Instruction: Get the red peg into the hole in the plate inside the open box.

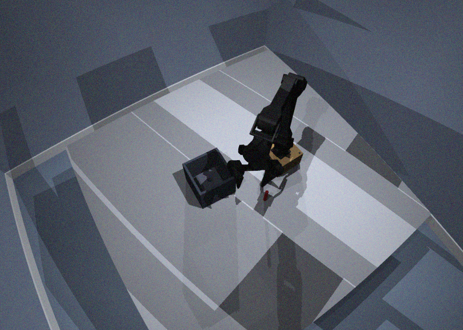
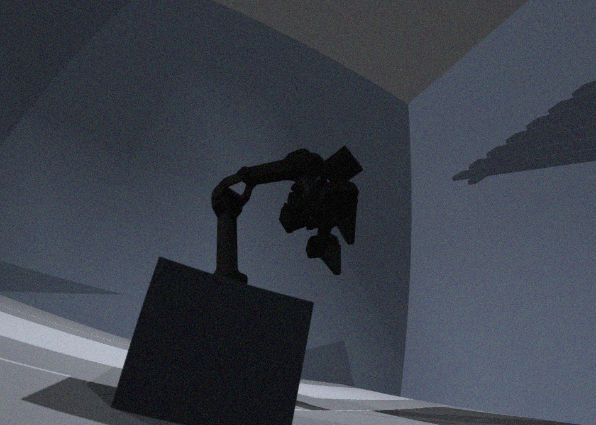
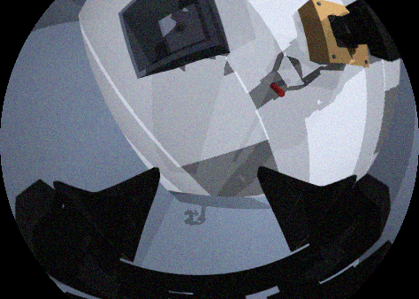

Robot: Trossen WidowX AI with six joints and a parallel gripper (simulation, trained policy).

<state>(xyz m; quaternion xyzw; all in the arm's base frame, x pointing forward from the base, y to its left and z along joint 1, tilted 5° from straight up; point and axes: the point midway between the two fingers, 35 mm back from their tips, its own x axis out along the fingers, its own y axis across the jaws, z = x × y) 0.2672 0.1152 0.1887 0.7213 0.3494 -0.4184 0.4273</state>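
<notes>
The red peg is 10 cm behind my gripper tip and 21 cm below it. The rest, counted from my gripper tip: grey plate 4 cm ahead, 19 cm to the right, 20 cm below.
</notes>
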